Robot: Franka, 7 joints.
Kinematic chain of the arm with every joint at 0, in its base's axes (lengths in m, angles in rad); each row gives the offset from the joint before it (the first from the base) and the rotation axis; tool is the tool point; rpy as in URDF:
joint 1: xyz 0 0 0.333 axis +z
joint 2: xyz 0 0 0 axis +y
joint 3: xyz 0 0 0.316 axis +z
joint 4: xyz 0.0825 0 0 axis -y
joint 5: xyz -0.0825 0 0.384 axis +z
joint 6: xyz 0 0 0 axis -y
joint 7: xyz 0.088 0 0 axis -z
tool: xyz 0 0 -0.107 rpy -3.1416 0 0
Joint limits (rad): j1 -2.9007..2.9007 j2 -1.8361..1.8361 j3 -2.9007..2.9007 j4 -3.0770..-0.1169 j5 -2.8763..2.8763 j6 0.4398..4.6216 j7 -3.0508..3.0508
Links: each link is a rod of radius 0.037 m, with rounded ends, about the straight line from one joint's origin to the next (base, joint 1, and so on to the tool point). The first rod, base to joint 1, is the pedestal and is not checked.
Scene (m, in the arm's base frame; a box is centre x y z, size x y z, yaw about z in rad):
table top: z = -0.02
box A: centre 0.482 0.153 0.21 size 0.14 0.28 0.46 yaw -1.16
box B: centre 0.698 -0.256 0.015 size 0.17 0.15 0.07 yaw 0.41
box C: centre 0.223 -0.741 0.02 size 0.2 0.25 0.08 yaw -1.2
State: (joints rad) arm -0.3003 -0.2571 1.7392 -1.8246 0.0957 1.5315 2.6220
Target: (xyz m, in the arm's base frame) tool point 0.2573 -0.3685 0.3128
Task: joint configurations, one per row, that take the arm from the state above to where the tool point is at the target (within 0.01 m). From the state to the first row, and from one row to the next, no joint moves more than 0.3 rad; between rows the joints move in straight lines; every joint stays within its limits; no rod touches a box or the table.
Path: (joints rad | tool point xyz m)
1: -0.4856 -0.2461 1.5275 -1.8291 0.0394 1.5256 2.6220 | 0.2251 0.4766 0.5017
2: -0.6708 -0.2350 1.3159 -1.8336 -0.0170 1.5196 2.6220 | 0.3876 0.3409 0.5267
3: -0.8561 -0.2240 1.1042 -1.8382 -0.0733 1.5137 2.6220 | 0.4820 0.1530 0.5478
4: -1.0586 -0.1055 0.9195 -1.9479 -0.1107 1.5037 2.6220 | 0.4901 -0.0698 0.4831
5: -1.2611 0.0130 0.7348 -2.0576 -0.1481 1.4938 2.6220 | 0.4054 -0.2556 0.4011
6: -1.4636 0.1315 0.5501 -2.1673 -0.1855 1.4838 2.6220 | 0.2573 -0.3685 0.3128

